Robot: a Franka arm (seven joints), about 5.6 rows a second.
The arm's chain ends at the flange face. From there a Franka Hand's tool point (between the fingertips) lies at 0.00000 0.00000 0.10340 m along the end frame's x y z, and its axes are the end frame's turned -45 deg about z.
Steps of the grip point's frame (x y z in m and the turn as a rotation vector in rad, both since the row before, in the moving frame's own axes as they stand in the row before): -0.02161, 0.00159, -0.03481, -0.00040, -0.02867, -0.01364; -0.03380, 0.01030, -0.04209, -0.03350, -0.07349, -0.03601; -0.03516, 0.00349, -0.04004, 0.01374, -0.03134, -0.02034; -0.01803, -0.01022, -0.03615, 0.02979, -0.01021, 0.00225; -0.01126, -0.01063, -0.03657, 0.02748, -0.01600, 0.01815
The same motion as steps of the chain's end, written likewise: -0.01210, 0.01427, -0.03477, -0.02056, -0.01999, -0.01364; -0.01384, 0.02332, -0.04175, -0.07565, -0.02828, -0.03601; -0.01911, 0.02601, -0.03998, -0.01245, -0.03188, -0.02034; -0.01705, 0.00696, -0.03610, 0.01385, -0.02828, 0.00225; -0.01231, 0.00131, -0.03652, 0.00812, -0.03075, 0.01815
